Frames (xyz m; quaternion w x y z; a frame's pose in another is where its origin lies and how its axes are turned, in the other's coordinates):
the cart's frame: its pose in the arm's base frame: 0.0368 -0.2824 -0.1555 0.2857 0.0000 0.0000 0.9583
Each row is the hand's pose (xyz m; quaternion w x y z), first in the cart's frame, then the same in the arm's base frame.
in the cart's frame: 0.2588 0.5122 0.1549 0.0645 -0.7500 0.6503 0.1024
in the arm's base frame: -0.4602 -0.5693 -0.0006 0.0797 0.8375 0.5329 -0.0911
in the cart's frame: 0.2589 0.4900 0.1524 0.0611 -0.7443 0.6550 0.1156
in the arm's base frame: -0.4482 -0.5506 -0.0031 0.0933 0.8403 0.5261 -0.0916
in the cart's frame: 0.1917 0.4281 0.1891 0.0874 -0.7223 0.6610 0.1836
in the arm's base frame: -0.3580 -0.5356 0.0336 0.1510 0.8398 0.5033 -0.1362
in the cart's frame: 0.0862 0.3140 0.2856 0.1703 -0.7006 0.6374 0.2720
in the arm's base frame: -0.2073 -0.4979 0.1301 0.2120 0.8110 0.4893 -0.2409
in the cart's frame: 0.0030 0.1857 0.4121 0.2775 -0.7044 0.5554 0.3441
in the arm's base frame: -0.0674 -0.4361 0.2566 0.2505 0.7335 0.5163 -0.3642
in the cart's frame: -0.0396 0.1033 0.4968 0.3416 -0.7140 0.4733 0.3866
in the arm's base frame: 0.0134 -0.3905 0.3413 0.2729 0.6576 0.5490 -0.4378
